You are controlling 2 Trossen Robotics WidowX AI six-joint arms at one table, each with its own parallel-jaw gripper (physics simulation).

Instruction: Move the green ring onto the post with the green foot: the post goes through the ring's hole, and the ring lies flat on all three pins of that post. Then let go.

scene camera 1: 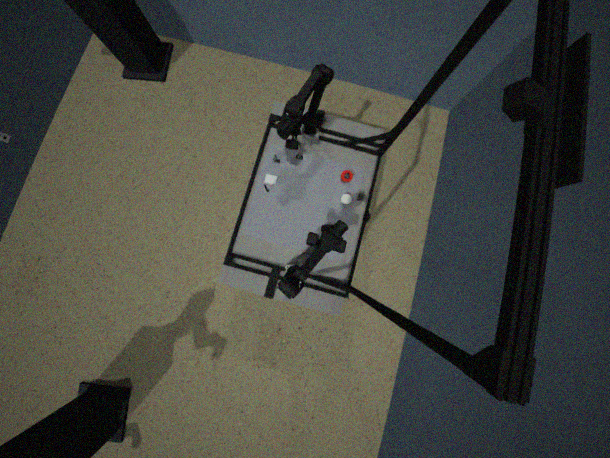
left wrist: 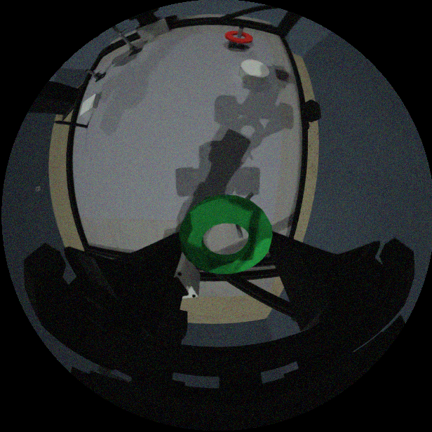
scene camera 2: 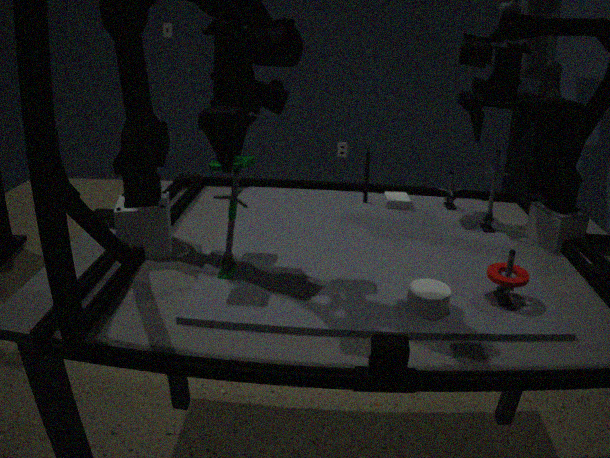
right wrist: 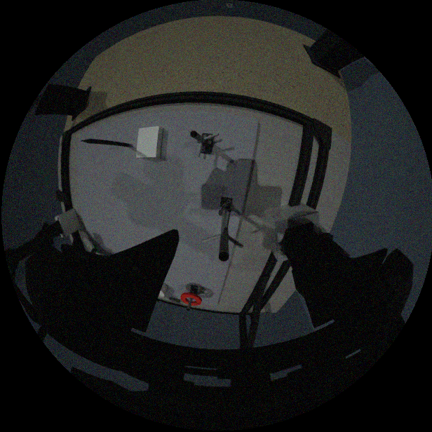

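Seen in the pictures: left gripper, fingertip midpoint: [scene camera 2: 232, 166]; right gripper, fingertip midpoint: [scene camera 1: 294, 140] [scene camera 2: 496, 143]; left arm's base at its link origin: [scene camera 2: 142, 201]; right arm's base at its link origin: [scene camera 1: 310, 129] [scene camera 2: 560, 207].
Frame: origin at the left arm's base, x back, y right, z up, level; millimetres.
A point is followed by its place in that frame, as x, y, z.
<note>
The green ring [scene camera 2: 246, 160] {-182, 172, 114} [left wrist: 225, 209] is held roughly level at the top of the upright post [scene camera 2: 230, 235] {-155, 167, -9} with the green foot [scene camera 2: 226, 274] {-146, 163, -80}, well above its three pins. In the left wrist view part of a thin dark bar shows through the ring's hole; I cannot tell whether the post's tip is inside it. My left gripper [scene camera 2: 228, 164] {-161, 160, 101} [left wrist: 225, 237] is shut on the green ring. My right gripper [right wrist: 232, 236] is open and empty, high over the table's right side in scene camera 2. In scene camera 1 the left arm hides the green-footed post.
A red ring [scene camera 1: 342, 176] {-571, 297, -36} [scene camera 2: 493, 275] {-543, 326, -35} sits on a short post at the right. A white cylinder [scene camera 1: 346, 198] {-438, 319, -50} [scene camera 2: 430, 300] {-423, 348, -52} stands beside it. A white block [scene camera 2: 398, 201] {-559, -104, -67} [right wrist: 148, 142], a dark upright rod [scene camera 2: 366, 177] {-495, -154, -22} and two other posts [scene camera 2: 450, 192] {-688, -91, -44} [scene camera 2: 491, 200] {-715, 44, -18} stand farther back.
</note>
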